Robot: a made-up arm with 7 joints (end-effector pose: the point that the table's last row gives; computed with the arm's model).
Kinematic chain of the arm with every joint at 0, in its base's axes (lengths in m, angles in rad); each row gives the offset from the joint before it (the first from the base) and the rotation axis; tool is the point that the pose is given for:
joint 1: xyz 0 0 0.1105 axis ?
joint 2: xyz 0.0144 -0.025 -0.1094 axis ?
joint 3: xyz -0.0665 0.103 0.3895 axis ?
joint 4: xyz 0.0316 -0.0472 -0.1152 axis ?
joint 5: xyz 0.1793 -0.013 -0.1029 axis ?
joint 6: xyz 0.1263 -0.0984 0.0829 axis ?
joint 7: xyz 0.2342 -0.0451 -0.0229 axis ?
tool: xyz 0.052 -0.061 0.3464
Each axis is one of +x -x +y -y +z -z.
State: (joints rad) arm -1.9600 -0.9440 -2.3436 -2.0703 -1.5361 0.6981 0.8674
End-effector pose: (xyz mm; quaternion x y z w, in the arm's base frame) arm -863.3 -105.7 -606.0 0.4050 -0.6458 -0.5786 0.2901
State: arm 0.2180 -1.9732 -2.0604 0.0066 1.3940 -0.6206 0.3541
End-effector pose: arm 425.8 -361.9 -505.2 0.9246 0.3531 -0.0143 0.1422
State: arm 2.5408 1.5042 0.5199 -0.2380 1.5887 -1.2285 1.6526
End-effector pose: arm -570.9 713.1 55.3 -0.7244 0.0552 0.4694 0.5018
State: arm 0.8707 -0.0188 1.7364 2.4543 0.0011 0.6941 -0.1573
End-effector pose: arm -128.0 81.0 841.6 -0.0251 -0.4735 0.8695 0.1386
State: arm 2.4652 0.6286 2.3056 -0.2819 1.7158 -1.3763 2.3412
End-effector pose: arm -350.4 533.8 -75.1 -0.6065 -0.1137 0.4068 0.6736
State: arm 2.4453 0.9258 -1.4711 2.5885 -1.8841 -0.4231 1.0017
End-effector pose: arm 696.8 -156.7 -138.0 0.6791 0.3199 0.1531 0.6427
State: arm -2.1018 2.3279 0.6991 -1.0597 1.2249 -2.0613 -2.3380
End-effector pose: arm 50.4 336.9 100.2 0.6197 -0.7396 -0.2611 0.0257
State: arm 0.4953 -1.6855 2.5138 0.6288 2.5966 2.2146 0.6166
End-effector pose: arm 224.1 -922.8 -289.4 0.5814 -0.7221 0.2627 0.2675
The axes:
joint 1: +y
joint 2: -x
joint 3: -x
joint 4: -y
joint 5: -x
joint 6: +z
joint 7: +y

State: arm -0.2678 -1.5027 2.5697 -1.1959 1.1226 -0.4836 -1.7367
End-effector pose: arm 84.1 -652.6 98.1 -0.6800 -0.1136 0.5123 0.5122
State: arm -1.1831 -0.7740 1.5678 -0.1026 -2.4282 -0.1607 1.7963
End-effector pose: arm 499.5 -395.3 761.8 0.1644 0.2581 0.7151 0.6285
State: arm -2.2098 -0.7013 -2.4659 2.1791 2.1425 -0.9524 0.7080
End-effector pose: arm 240.2 -682.5 -320.3 0.5324 0.4701 -0.2183 0.6692
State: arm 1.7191 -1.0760 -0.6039 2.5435 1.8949 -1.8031 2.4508
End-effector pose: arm 126.4 100.9 444.4 0.1206 -0.5296 -0.8198 0.1813
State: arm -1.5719 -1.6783 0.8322 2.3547 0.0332 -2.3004 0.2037
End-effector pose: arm 522.7 -400.6 -111.3 -0.8944 0.0213 -0.3356 0.2949
